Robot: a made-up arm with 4 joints.
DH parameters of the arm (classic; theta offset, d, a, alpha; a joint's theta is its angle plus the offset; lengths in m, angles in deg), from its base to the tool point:
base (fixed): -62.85 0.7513 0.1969 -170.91
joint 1: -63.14 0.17 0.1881 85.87
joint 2: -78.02 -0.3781 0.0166 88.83
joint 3: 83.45 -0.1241 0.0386 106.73
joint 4: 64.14 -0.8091 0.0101 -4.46
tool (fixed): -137.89 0.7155 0 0
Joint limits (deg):
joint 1: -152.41..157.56
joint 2: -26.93..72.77
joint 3: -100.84..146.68
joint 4: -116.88..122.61
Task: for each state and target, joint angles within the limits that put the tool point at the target. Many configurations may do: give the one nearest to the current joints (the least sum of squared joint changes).
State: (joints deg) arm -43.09 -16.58 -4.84 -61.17
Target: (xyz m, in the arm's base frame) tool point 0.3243 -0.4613 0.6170
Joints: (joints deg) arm 5.42 -17.20 -33.19 -85.44
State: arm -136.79 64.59 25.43 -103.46
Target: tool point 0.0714 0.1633 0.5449
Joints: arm -152.41 68.92 -25.18 -116.56
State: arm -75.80 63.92 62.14 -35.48
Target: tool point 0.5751 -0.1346 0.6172
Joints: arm -71.51 49.00 51.70 -25.20
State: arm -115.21 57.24 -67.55 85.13
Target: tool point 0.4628 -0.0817 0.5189
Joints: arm -72.87 71.95 -54.61 81.88
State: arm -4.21 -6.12 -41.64 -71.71
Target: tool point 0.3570 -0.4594 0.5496
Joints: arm -3.94 7.86 2.50 -78.15
